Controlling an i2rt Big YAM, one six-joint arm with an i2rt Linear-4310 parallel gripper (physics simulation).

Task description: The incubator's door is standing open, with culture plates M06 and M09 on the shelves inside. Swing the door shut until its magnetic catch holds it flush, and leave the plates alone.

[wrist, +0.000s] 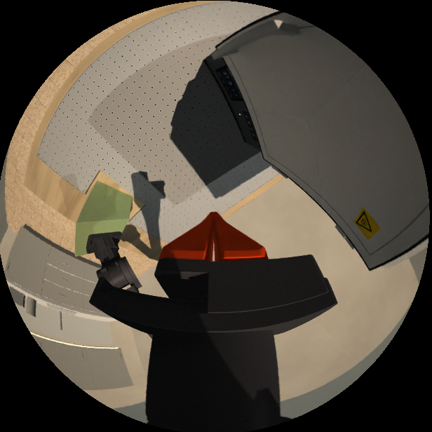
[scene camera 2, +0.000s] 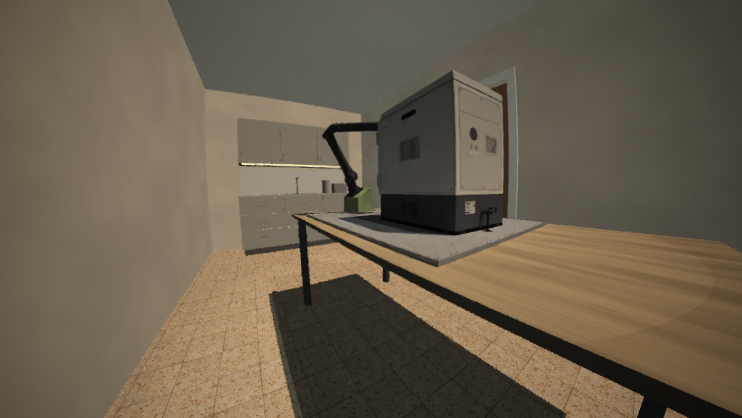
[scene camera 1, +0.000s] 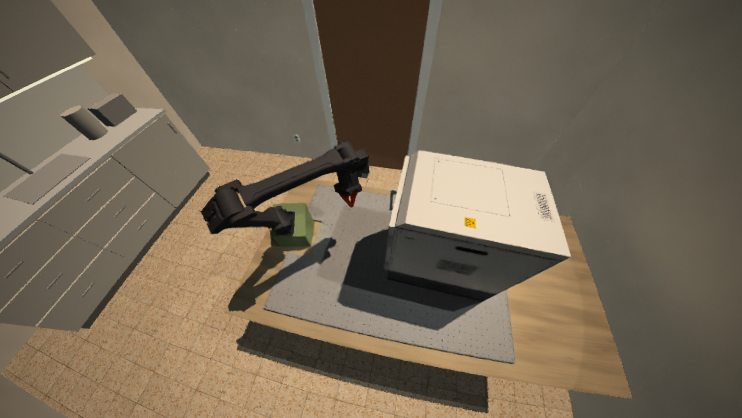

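Where they show: gripper, fingertip midpoint: (scene camera 1: pixel 351 206); arm's base at its link origin: (scene camera 2: pixel 355 192) (scene camera 1: pixel 286 223).
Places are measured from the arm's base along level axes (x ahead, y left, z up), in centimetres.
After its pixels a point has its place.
Observation:
The white incubator (scene camera 1: pixel 482 192) @(x 79.8, y -13.4, z 40.7 cm) (scene camera 2: pixel 420 160) @(x 81.6, y -31.1, z 12.7 cm) stands on the table. Its door (scene camera 1: pixel 398 192) @(x 54.0, y -10.7, z 37.3 cm) lies along the left front side in scene camera 1, parallel to the body, with a dark handle (scene camera 1: pixel 393 199) @(x 54.3, y 4.8, z 13.5 cm) sticking out. Whether the door is fully flush on its catch cannot be told. In the wrist view a large grey front face (wrist: pixel 325 125) with a yellow warning label (wrist: pixel 367 223) fills the upper right. Plates M06 and M09 do not show. My gripper (scene camera 1: pixel 351 206) @(x 36.6, y -4.5, z 20.7 cm) (wrist: pixel 213 217) is shut and empty, pointing down in front of the door, apart from the handle. The incubator hides it in scene camera 2.
The incubator stands on a grey perforated board (scene camera 1: pixel 415 319) @(x 64.6, y -42.5, z -14.3 cm) (scene camera 2: pixel 430 251) @(x 100.6, y -55.7, z -14.2 cm) (wrist: pixel 75 120) on the wooden table (scene camera 1: pixel 565 332) @(x 134.4, y -50.0, z -15.5 cm) (scene camera 2: pixel 597 275) @(x 132.4, y -45.8, z -15.6 cm). The arm's green base (scene camera 1: pixel 293 225) @(x 4.4, y -1.6, z 0.3 cm) (scene camera 2: pixel 358 201) @(x 10.3, y -5.2, z -6.4 cm) (wrist: pixel 105 205) is at the board's left side in scene camera 1. Cabinets (scene camera 1: pixel 77 249) (scene camera 2: pixel 275 223) stand beyond the arm.

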